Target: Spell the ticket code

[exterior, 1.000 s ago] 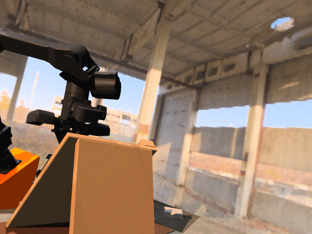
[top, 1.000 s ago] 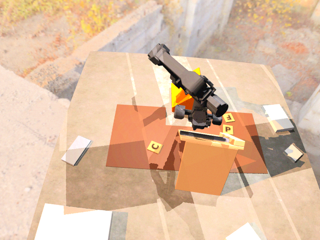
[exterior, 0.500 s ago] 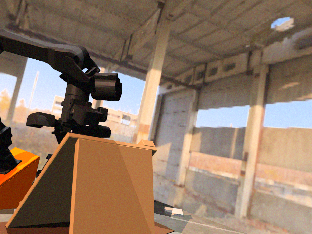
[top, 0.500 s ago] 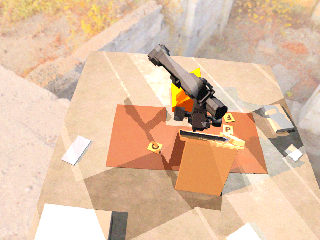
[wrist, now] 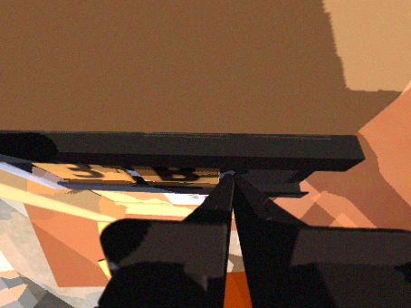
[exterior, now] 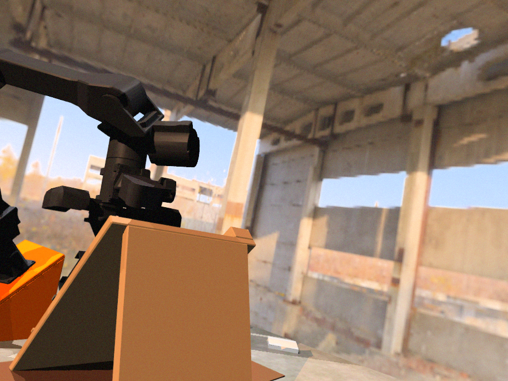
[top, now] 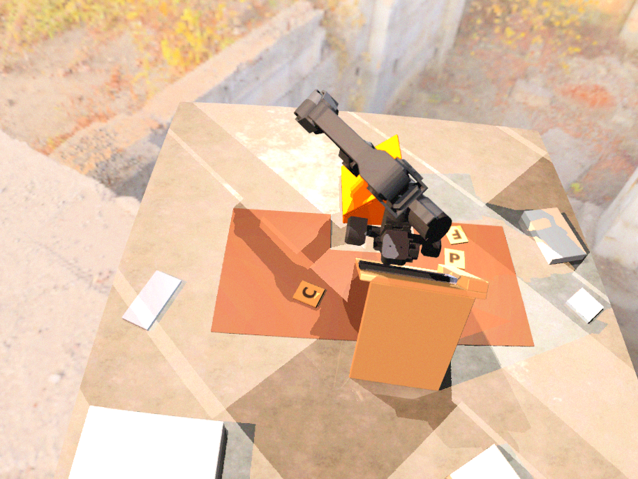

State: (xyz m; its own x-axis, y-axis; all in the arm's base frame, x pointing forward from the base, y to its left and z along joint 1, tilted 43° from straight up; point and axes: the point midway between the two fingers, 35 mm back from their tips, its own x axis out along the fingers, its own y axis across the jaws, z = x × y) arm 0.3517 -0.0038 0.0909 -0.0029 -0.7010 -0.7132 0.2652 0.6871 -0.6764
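Right now the white ticket is 4 cm behind my gripper tip, 4 cm to the left of it and 7 cm below it. Also, from my gripper tip: orange mat 14 cm behind, 4 cm to the left, 19 cm below; grey slab 7 cm behind, 52 cm to the right, 18 cm below.
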